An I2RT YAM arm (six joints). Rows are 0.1 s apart.
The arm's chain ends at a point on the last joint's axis. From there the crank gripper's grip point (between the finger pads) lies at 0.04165 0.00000 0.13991 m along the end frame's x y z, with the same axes.
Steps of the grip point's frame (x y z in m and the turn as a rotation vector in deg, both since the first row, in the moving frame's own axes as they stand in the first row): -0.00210, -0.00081, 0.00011, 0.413, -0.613, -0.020; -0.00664, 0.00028, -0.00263, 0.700, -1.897, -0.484; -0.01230, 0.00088, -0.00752, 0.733, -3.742, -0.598; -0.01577, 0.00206, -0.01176, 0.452, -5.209, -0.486; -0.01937, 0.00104, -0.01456, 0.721, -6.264, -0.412; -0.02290, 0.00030, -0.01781, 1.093, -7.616, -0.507; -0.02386, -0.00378, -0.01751, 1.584, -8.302, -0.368
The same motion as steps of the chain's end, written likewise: -0.00060, 0.00021, -0.00032, 0.413, -0.613, -0.020; -0.00198, 0.00233, -0.00392, 0.700, -1.897, -0.484; -0.00307, 0.00307, -0.00993, 0.733, -3.742, -0.598; -0.00289, 0.00348, -0.01496, 0.452, -5.209, -0.486; -0.00385, 0.00307, -0.01826, 0.721, -6.264, -0.412; -0.00398, 0.00330, -0.02207, 1.093, -7.616, -0.507; -0.00321, 0.00036, -0.02200, 1.584, -8.302, -0.368
